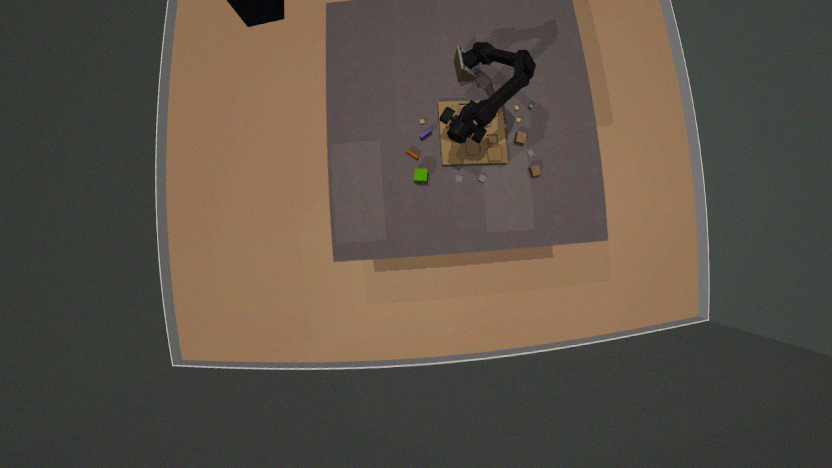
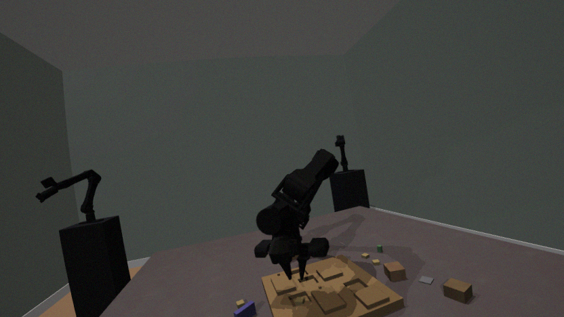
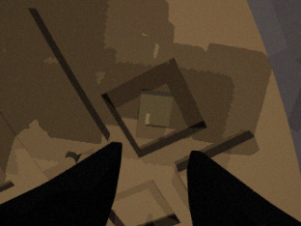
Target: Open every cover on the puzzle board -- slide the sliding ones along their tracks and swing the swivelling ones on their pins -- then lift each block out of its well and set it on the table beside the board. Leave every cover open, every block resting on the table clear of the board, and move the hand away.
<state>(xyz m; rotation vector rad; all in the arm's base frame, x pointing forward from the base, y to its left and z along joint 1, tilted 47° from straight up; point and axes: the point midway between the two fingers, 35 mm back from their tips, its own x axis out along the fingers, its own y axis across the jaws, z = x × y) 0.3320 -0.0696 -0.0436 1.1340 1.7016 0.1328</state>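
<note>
Right now my gripper tip is 140 mm to the left of the purple piece, 60 mm above it and 30 mm past it. The rest, counted from my gripper tip: orange stick 210 mm to the right, 70 mm below, 60 mm ahead; green cube 190 mm to the right, 160 mm ahead, 50 mm below; tiny green piece 370 mm to the left, 120 mm behind, 70 mm below.
</note>
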